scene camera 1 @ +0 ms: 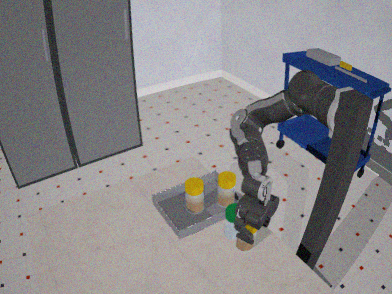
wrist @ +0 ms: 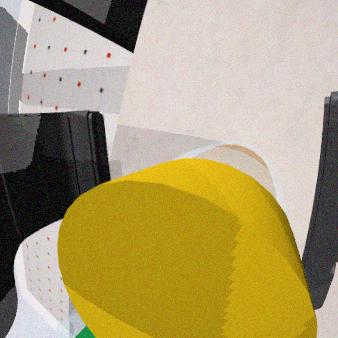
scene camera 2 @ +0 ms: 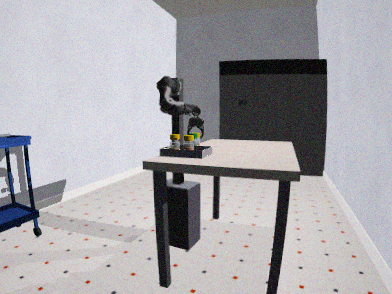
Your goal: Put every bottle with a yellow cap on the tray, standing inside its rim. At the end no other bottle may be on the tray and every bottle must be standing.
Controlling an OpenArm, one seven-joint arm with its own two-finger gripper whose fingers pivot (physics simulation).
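Note:
Two yellow-capped bottles, the left one (scene camera 1: 194,196) (scene camera 2: 188,142) and the right one (scene camera 1: 226,189) (scene camera 2: 174,142), stand inside the grey tray (scene camera 1: 200,228) (scene camera 2: 206,152). A green-capped bottle (scene camera 1: 231,214) (wrist: 86,333) stands outside the tray, close to its near right side. Beside it a third yellow-capped bottle (scene camera 1: 244,245) (wrist: 165,245) stands on the table, partly hidden by the fingers in the first scene view. My gripper (scene camera 1: 257,231) (scene camera 2: 196,133) (wrist: 195,190) is open, pointing down, with its fingers on either side of this bottle's cap. In the wrist view a gap shows at the left finger; contact at the right finger is unclear.
The pale table (scene camera 1: 100,240) (scene camera 2: 255,155) carries the tray and bottles. The arm's dark post (scene camera 1: 336,180) rises at the table's edge. A blue cart (scene camera 1: 374,88) (scene camera 2: 19,141) stands on the floor beyond, and a grey cabinet (scene camera 1: 95,75) stands at the far left in the first scene view.

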